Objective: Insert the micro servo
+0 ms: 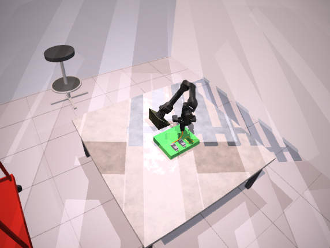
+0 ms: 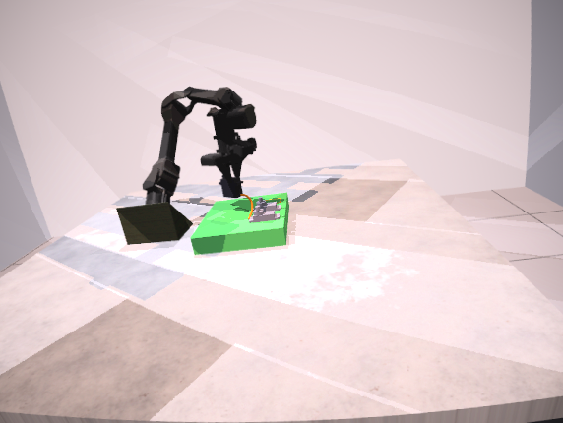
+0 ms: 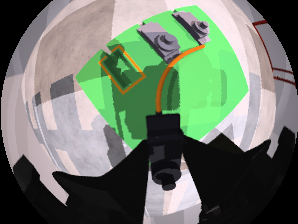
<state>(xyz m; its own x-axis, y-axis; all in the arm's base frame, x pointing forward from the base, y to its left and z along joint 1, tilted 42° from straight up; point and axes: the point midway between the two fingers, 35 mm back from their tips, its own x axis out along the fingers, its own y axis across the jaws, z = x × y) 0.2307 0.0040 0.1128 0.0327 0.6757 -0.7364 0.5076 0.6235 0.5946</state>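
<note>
Now: gripper tip 10 cm above the green deck, 8 cm to the left of it and 1 cm past it.
</note>
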